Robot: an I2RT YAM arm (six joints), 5 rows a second.
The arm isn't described. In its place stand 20 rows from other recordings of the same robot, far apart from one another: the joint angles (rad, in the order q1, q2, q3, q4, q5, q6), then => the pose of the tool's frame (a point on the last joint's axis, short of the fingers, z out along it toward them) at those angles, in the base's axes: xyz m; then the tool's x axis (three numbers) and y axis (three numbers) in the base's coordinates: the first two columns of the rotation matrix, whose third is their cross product.
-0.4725, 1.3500, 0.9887, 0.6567, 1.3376, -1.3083 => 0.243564 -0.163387 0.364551 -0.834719 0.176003 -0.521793 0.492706 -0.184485 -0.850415
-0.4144, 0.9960, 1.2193, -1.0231, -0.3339, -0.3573 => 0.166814 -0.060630 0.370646 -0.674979 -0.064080 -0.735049 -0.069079 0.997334 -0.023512
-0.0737, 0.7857, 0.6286, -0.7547, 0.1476, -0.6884 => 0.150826 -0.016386 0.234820 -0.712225 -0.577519 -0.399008 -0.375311 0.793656 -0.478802
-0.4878, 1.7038, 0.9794, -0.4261, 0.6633, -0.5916 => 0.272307 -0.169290 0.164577 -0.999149 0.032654 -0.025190 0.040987 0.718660 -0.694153
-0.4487, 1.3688, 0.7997, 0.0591, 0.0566, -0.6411 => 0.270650 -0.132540 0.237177 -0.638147 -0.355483 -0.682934 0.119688 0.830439 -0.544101
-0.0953, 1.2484, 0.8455, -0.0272, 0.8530, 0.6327 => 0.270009 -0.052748 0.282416 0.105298 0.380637 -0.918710 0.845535 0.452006 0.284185
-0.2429, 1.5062, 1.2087, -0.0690, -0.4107, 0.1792 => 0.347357 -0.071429 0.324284 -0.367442 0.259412 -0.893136 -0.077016 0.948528 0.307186
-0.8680, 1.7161, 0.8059, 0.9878, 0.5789, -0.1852 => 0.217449 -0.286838 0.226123 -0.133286 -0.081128 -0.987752 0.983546 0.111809 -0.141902
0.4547, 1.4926, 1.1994, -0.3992, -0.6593, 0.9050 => 0.286784 0.164473 0.298121 -0.960385 0.222411 -0.167909 -0.025043 0.531208 0.846871
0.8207, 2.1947, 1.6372, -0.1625, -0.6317, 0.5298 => 0.319413 0.373639 0.181320 -0.839215 -0.302403 -0.451963 -0.543487 0.438252 0.715931
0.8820, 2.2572, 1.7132, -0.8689, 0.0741, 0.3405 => 0.285018 0.342038 0.134109 -0.846305 -0.503951 -0.172630 -0.509091 0.860556 -0.016402
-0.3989, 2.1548, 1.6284, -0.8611, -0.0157, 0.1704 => 0.394167 -0.165534 0.154771 -0.827521 0.532800 -0.177014 0.533779 0.844365 0.046122
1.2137, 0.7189, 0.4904, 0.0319, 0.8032, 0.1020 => 0.083555 0.150670 0.271021 -0.109054 -0.090021 -0.989951 -0.394861 0.917871 -0.039968
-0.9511, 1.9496, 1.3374, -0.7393, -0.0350, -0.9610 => 0.219653 -0.305729 0.160142 -0.987952 -0.025854 -0.152586 -0.001315 0.987314 -0.158773
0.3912, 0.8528, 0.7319, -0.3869, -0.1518, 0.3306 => 0.175608 0.078255 0.289246 -0.587180 0.104913 -0.802628 -0.326122 0.876866 0.353199
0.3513, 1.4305, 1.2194, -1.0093, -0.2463, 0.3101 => 0.252842 0.101912 0.280308 -0.965631 -0.038711 -0.257016 -0.123544 0.938359 0.322830
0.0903, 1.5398, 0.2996, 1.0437, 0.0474, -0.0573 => 0.254660 0.021365 0.143728 -0.191615 -0.074788 -0.978617 -0.054859 0.996350 -0.065402
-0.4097, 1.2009, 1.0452, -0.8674, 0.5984, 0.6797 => 0.202747 -0.109911 0.292641 -0.233054 0.667408 -0.707286 0.957446 0.284803 -0.046738
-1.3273, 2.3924, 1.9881, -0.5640, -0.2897, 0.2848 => 0.136067 -0.505538 0.163004 0.059705 0.876468 -0.477743 0.910949 0.147860 0.385108
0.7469, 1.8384, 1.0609, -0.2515, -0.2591, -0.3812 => 0.259736 0.252900 0.146113 -0.303197 -0.770782 -0.560328 -0.933445 0.358524 0.011911
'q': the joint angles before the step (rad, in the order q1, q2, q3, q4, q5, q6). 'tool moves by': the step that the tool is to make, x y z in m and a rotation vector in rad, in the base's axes. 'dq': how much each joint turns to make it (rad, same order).
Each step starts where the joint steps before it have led.
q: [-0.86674, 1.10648, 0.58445, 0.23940, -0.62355, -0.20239]
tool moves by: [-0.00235, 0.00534, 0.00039, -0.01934, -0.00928, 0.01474]
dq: [0.00620, -0.02711, -0.01830, 0.00640, -0.00672, -0.00941]
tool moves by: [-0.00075, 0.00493, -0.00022, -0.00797, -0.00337, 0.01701]
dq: [0.01067, -0.01937, -0.01238, -0.00189, -0.00541, -0.00527]
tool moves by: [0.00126, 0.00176, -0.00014, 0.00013, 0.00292, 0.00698]
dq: [0.00940, -0.00158, 0.00000, -0.00463, 0.00288, -0.00173]
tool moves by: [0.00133, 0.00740, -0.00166, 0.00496, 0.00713, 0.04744]
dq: [0.02305, -0.01595, -0.00873, -0.02201, -0.02298, -0.01051]
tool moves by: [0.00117, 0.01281, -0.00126, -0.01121, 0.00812, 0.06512]
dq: [0.04105, -0.03474, -0.01561, -0.03240, -0.01923, -0.02528]
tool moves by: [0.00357, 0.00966, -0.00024, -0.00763, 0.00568, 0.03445]
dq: [0.04468, -0.01715, -0.00635, -0.01451, 0.01254, -0.00773]
